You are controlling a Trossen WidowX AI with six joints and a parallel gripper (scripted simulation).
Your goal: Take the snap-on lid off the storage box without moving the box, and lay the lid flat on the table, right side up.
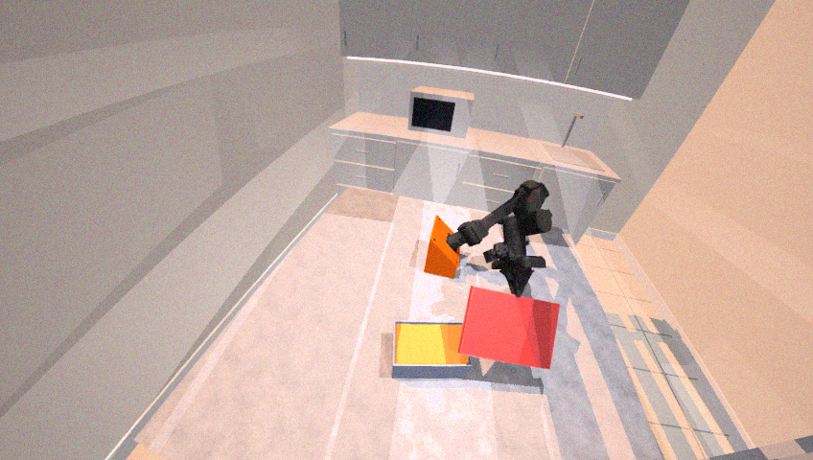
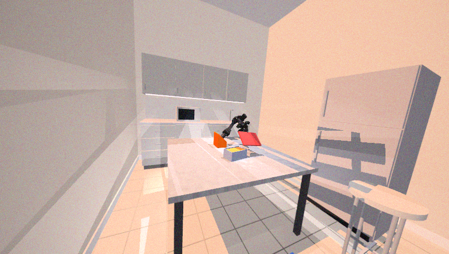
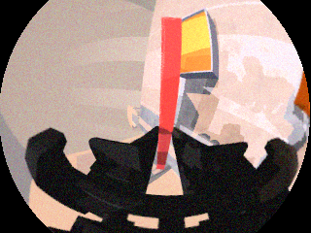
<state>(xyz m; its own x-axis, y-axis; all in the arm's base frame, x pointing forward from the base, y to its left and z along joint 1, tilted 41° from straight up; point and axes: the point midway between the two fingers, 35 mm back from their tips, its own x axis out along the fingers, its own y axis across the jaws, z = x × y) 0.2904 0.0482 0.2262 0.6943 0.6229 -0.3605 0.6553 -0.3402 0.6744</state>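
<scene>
My gripper tip is now 6 cm short of the red lid and 5 cm above it. Round my gripper tip: storage box 11 cm ahead, 18 cm to the right, 19 cm below.
</scene>
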